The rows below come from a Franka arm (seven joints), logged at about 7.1 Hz.
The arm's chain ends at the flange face. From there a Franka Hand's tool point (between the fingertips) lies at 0.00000 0.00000 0.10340 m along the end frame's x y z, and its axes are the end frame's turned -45 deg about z.
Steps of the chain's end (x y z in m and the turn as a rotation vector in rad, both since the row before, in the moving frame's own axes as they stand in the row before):
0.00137, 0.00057, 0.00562, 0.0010, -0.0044, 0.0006
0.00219, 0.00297, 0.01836, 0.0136, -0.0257, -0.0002
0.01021, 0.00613, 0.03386, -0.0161, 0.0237, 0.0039
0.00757, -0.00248, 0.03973, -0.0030, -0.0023, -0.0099
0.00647, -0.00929, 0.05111, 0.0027, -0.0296, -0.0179
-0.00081, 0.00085, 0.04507, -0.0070, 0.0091, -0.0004
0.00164, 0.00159, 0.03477, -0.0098, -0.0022, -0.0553
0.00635, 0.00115, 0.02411, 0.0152, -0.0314, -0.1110
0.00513, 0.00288, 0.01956, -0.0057, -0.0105, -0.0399
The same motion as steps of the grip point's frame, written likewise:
0.00032, 0.00098, 0.00562, 0.0038, -0.0024, 0.0006
-0.00144, 0.00078, 0.01832, 0.0278, -0.0086, -0.0002
0.00343, 0.01446, 0.03382, -0.0281, 0.0054, 0.0039
0.00672, 0.00365, 0.03973, -0.0005, -0.0037, -0.0099
0.00916, -0.00434, 0.05106, 0.0228, -0.0190, -0.0179
-0.00102, 0.00121, 0.04506, -0.0114, 0.0015, -0.0004
-0.00083, 0.00286, 0.03476, -0.0054, -0.0085, -0.0553
0.00231, 0.00197, 0.02405, 0.0330, -0.0115, -0.1110
0.00040, 0.00534, 0.01955, 0.0034, -0.0115, -0.0399

